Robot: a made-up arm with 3 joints. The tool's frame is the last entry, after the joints.
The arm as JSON. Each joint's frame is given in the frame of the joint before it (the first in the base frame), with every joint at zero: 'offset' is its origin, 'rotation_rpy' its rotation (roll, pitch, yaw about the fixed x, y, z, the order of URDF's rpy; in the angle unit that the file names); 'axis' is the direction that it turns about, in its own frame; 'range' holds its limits. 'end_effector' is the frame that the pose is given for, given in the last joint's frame.
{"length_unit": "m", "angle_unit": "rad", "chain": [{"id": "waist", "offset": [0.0, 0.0, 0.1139], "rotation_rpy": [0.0, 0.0, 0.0], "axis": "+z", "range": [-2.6, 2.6]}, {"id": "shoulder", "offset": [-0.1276, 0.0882, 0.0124], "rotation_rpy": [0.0, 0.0, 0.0], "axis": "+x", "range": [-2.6, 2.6]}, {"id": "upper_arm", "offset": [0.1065, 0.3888, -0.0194], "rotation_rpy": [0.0, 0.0, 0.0], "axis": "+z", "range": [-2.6, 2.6]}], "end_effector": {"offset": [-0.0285, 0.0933, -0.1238], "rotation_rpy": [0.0, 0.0, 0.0]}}
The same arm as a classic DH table. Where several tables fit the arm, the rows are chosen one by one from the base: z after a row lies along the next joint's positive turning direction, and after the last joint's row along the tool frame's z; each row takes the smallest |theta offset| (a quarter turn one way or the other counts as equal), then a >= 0, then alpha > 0; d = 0 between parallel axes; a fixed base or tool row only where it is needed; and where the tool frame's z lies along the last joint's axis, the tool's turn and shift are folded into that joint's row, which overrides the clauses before.
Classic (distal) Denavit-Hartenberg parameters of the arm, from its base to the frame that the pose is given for. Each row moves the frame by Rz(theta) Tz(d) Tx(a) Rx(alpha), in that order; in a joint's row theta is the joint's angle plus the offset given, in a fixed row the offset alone. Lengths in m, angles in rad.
waist: a 0.0882; alpha 1.5708; d 0.1263; theta offset 1.5708
shoulder: a 0.3888; alpha -1.5708; d -0.0211; theta offset 0
upper_arm: a 0.0976; alpha 0; d 0; theta offset 0.2965
tool (fixed): a 0; alpha 0; d -0.1432; theta offset -1.8673
Joint limits (rad, base to tool): -2.6..2.6 -2.6..2.6 -2.6..2.6

